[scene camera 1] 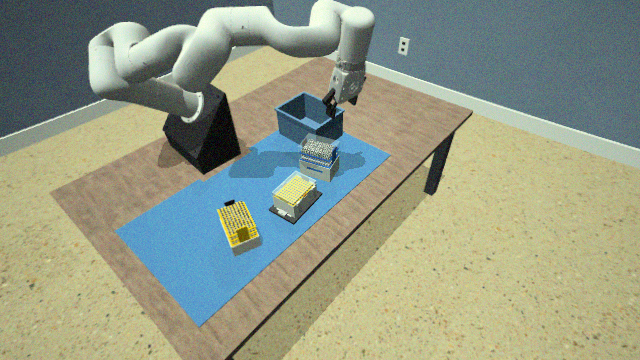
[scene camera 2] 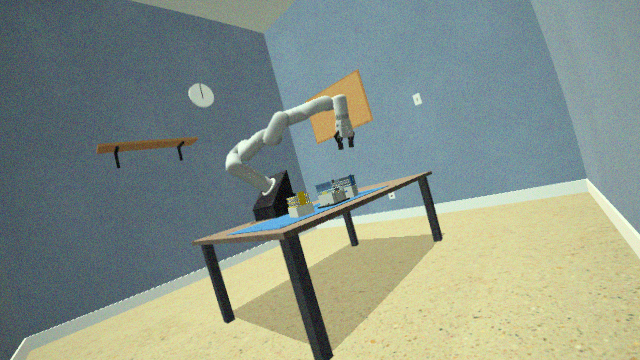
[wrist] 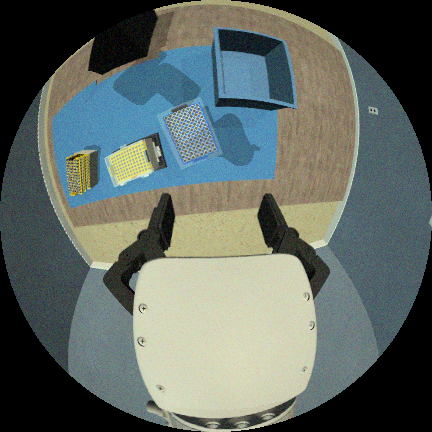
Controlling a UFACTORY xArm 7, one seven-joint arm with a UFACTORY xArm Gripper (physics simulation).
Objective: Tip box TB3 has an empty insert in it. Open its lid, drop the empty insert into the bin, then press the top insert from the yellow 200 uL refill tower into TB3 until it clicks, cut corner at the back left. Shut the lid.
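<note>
The tip box (scene camera 1: 287, 207) (scene camera 2: 328, 199) (wrist: 131, 162), white with a yellow insert under a clear lid that looks shut, sits on a dark base on the blue mat. Its label is too small to read, and I cannot tell whether the insert holds tips. The yellow refill tower (scene camera 1: 238, 223) (scene camera 2: 300, 204) (wrist: 79, 173), stacked yellow inserts on a pale base, stands at the mat's left in the wrist view. The blue bin (scene camera 1: 299, 129) (wrist: 281, 70) stands beyond the mat's far end in scene camera 1. My gripper (scene camera 1: 343, 107) (scene camera 2: 346, 146) (wrist: 217, 203) is open and empty, high above the table.
A second tower (scene camera 1: 318, 162) (scene camera 2: 350, 186) (wrist: 191, 134), with blue inserts and a clear cover, stands between the tip box and the bin. The black arm pedestal (scene camera 1: 205, 132) (scene camera 2: 274, 197) (wrist: 122, 42) is at the table's back side. The blue mat (scene camera 1: 175, 260) lies under both towers.
</note>
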